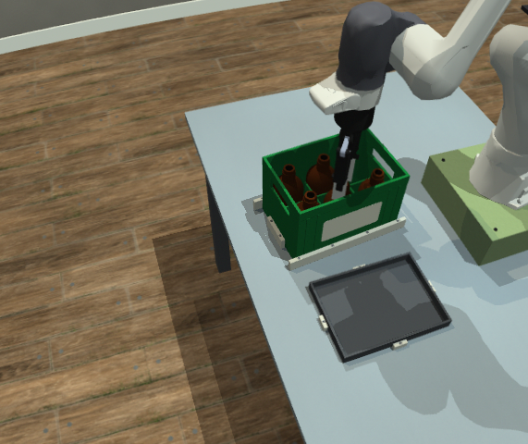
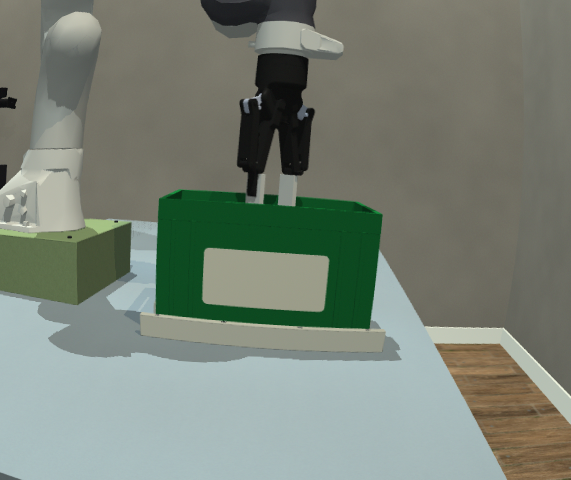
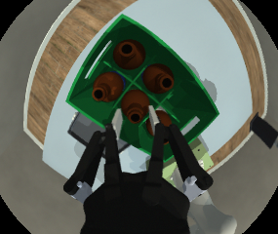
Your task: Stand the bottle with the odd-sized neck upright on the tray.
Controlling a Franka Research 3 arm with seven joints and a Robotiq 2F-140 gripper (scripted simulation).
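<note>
Now: the green crate 9 cm below my hand and 4 cm to the right of it. From my hand the other things lie so: dark tray (23 cm to the left, 16 cm below, 2 cm behind); then bottle (9 cm to the right, 9 cm below, 1 cm ahead).
</note>
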